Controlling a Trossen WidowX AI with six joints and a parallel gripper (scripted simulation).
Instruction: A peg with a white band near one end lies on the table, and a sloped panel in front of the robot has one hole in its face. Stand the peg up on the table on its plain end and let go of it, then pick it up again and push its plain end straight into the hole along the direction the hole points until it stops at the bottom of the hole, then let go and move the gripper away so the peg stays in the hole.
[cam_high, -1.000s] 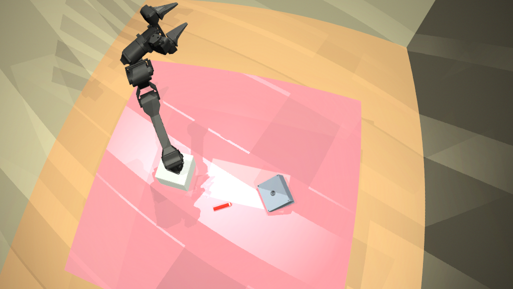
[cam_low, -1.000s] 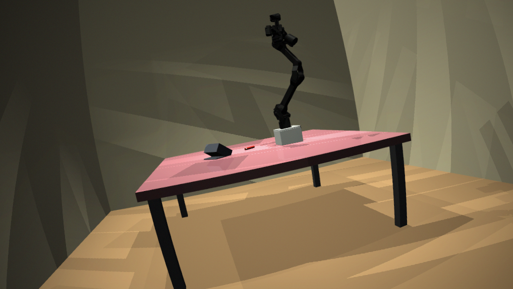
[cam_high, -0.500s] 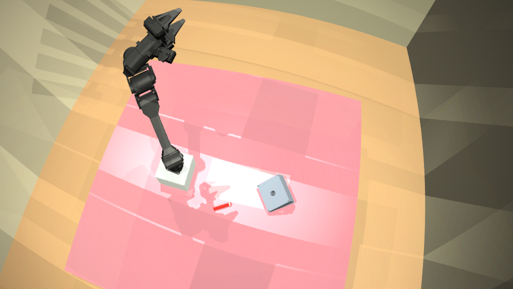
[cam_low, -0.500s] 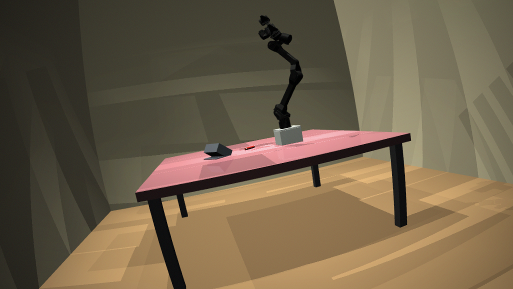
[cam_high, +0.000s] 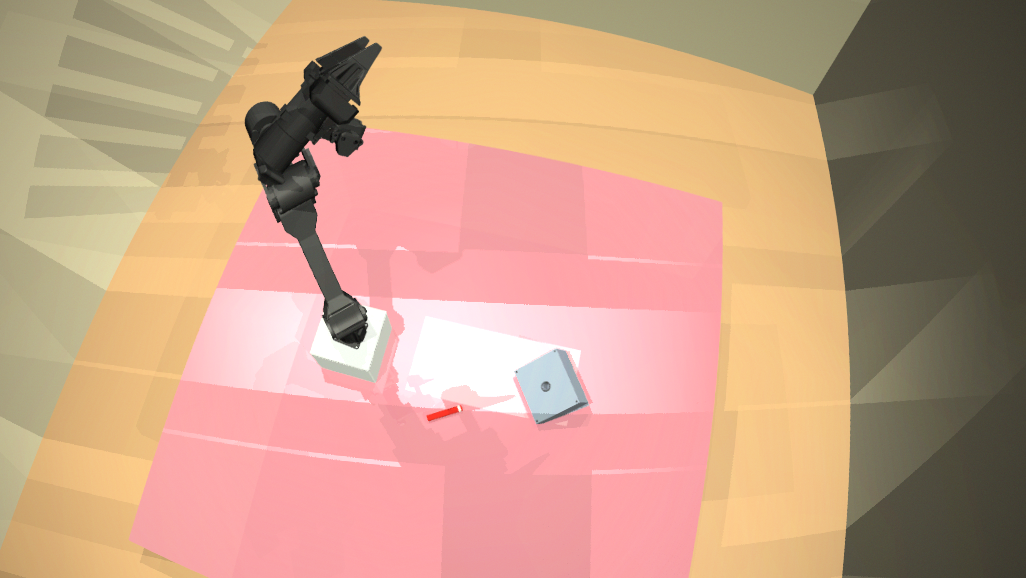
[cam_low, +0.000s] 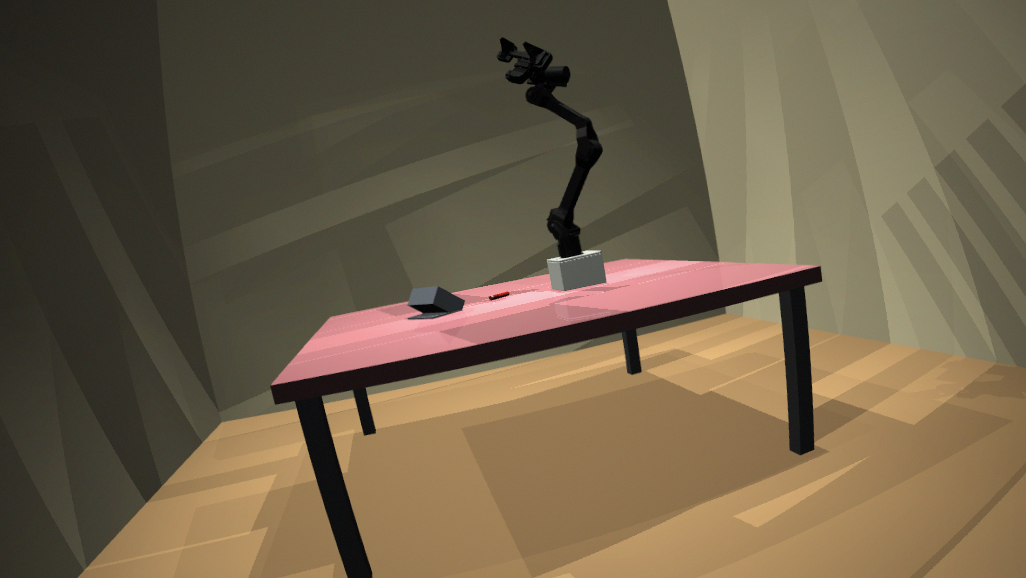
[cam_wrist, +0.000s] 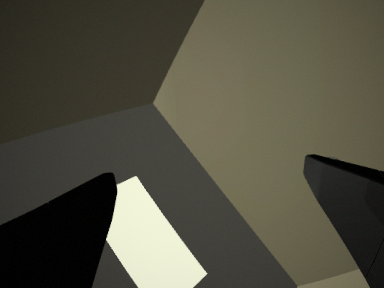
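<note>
The red peg is 170 mm ahead of my gripper tip, 230 mm to the right of it and 770 mm below it. From my gripper tip the other things lie so: grey sloped panel (350 mm ahead, 110 mm to the right, 740 mm below).
</note>
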